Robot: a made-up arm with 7 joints. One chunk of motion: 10 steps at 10 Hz.
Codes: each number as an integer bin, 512 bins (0 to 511) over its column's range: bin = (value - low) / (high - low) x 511, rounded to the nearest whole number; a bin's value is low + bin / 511 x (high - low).
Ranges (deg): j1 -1.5..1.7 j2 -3.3..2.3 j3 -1..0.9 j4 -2.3..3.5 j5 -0.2..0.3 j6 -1.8..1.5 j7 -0.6..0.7
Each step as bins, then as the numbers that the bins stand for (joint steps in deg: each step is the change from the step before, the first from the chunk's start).
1 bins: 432 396 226 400 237 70 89
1 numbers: 1.205 1.040 -0.160 2.240 0.032 -1.348 -0.374
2 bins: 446 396 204 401 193 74 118
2 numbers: 1.293 1.040 -0.241 2.251 -0.011 -1.322 -0.300
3 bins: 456 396 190 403 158 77 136
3 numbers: 1.356 1.040 -0.294 2.274 -0.045 -1.303 -0.254
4 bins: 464 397 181 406 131 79 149
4 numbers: 1.406 1.051 -0.327 2.308 -0.072 -1.290 -0.221
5 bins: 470 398 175 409 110 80 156
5 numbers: 1.443 1.062 -0.349 2.342 -0.092 -1.283 -0.203
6 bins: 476 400 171 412 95 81 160
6 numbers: 1.481 1.084 -0.364 2.376 -0.107 -1.277 -0.193
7 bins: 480 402 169 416 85 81 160
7 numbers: 1.506 1.105 -0.372 2.422 -0.117 -1.277 -0.193
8 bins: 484 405 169 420 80 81 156
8 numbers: 1.531 1.138 -0.372 2.467 -0.122 -1.277 -0.203
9 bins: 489 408 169 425 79 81 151
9 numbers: 1.562 1.171 -0.372 2.524 -0.123 -1.277 -0.216
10 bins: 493 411 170 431 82 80 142
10 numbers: 1.587 1.204 -0.368 2.592 -0.120 -1.283 -0.239
